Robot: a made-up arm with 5 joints.
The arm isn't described. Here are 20 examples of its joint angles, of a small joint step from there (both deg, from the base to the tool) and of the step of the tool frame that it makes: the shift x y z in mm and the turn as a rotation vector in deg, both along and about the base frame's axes.
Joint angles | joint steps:
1: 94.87 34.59 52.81 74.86 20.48 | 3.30 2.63 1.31 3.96 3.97
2: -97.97 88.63 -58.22 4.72 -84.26 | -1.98 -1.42 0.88 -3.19 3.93
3: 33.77 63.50 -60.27 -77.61 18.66 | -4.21 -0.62 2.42 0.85 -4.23
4: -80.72 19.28 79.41 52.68 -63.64 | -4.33 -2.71 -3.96 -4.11 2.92
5: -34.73 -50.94 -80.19 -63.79 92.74 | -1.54 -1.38 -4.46 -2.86 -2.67
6: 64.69 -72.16 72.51 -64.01 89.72 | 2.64 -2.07 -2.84 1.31 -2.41
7: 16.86 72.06 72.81 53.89 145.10 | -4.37 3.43 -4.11 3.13 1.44
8: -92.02 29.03 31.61 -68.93 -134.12 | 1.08 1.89 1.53 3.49 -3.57
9: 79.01 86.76 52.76 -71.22 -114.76 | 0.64 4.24 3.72 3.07 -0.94
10: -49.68 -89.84 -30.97 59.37 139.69 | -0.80 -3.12 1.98 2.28 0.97
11: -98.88 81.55 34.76 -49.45 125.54 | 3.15 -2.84 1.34 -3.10 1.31
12: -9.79 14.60 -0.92 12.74 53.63 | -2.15 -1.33 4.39 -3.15 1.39
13: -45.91 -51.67 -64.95 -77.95 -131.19 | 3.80 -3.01 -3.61 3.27 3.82
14: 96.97 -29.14 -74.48 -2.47 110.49 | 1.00 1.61 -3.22 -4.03 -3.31
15: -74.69 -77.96 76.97 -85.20 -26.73 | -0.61 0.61 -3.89 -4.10 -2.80
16: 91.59 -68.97 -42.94 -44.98 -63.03 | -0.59 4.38 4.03 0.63 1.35
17: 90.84 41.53 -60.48 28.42 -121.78 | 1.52 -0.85 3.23 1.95 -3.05
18: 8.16 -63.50 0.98 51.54 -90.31 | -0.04 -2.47 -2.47 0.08 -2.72
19: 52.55 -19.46 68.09 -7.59 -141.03 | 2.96 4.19 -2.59 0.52 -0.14
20: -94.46 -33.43 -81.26 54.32 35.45 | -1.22 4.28 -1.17 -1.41 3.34
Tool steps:
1: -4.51 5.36 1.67 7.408 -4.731 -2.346
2: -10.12 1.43 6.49 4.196 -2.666 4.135
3: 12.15 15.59 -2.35 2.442 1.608 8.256
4: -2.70 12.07 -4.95 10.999 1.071 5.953
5: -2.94 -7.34 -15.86 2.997 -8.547 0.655
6: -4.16 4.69 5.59 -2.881 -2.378 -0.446
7: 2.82 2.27 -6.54 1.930 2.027 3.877
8: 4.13 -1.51 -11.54 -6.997 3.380 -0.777
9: -4.64 18.88 -1.23 10.888 1.784 -1.542
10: -0.11 -2.75 -8.25 -1.177 0.369 -0.047
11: 6.99 6.87 6.91 4.634 0.027 -1.965
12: -5.07 7.81 -3.59 -1.206 -0.323 2.767
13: -16.85 -3.00 -12.84 4.965 0.140 -2.729
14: 1.20 3.61 -1.43 -5.451 1.797 2.133
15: -1.72 -5.75 6.73 7.129 -1.905 3.411
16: -1.98 -22.71 19.25 9.010 -1.401 -0.038
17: -7.28 0.80 -5.80 4.244 -3.108 -2.134
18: -11.95 1.72 2.97 1.932 -5.185 0.671
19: -1.94 -8.52 -2.60 1.777 1.161 -3.054
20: -0.89 15.10 4.34 -1.543 -1.838 -1.659
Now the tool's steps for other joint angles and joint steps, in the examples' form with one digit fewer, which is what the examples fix.
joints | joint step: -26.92 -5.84 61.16 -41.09 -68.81 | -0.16 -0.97 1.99 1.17 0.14
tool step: -3.7 -1.4 -2.5 -1.11 1.89 0.20
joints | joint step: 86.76 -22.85 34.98 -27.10 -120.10 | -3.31 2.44 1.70 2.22 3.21
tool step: 9.6 -4.5 -11.3 6.07 3.68 2.65
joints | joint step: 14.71 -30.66 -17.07 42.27 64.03 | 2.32 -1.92 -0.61 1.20 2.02
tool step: -8.6 -1.9 2.5 -2.30 -0.73 -2.54
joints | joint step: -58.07 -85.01 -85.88 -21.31 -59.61 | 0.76 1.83 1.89 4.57 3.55
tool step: -1.9 2.7 16.9 -5.12 7.40 -0.26
